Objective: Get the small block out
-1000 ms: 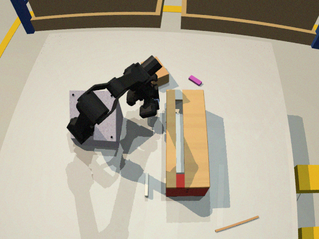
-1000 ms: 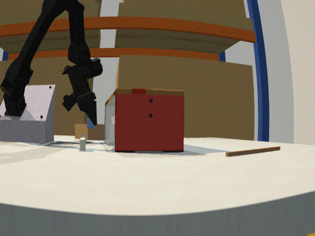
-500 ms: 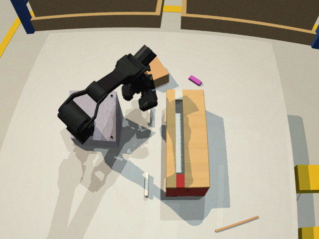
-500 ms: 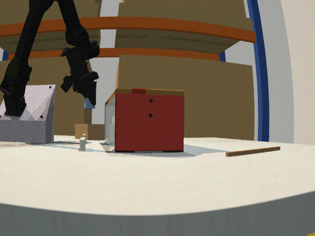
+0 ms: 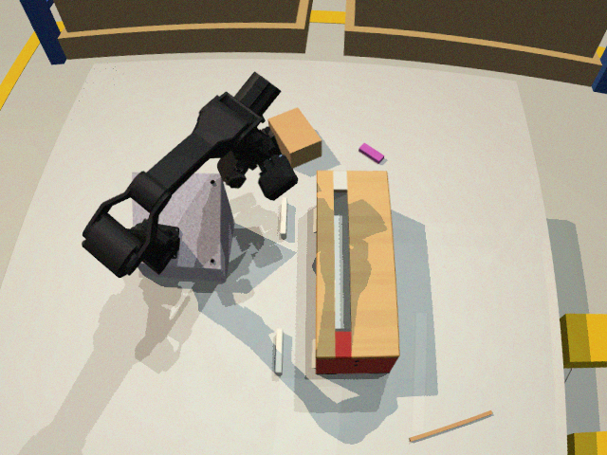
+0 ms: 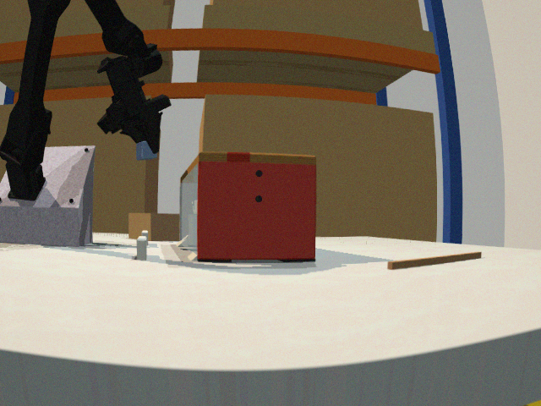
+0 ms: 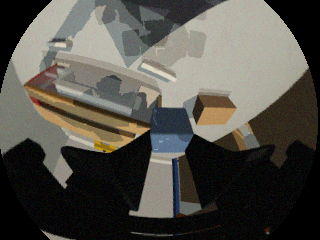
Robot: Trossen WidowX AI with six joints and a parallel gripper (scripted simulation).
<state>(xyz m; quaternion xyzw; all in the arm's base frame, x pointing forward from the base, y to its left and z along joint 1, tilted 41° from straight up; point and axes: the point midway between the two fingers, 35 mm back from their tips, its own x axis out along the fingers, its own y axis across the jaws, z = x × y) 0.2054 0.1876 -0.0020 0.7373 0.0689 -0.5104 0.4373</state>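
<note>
My gripper tip is now 10 mm to the left of the blue block, 10 mm below it and 10 mm past it. Round my gripper tip: box 150 mm to the right, 120 mm ahead, 110 mm below; thin wooden stick 430 mm to the right, 390 mm ahead, 170 mm below.
</note>
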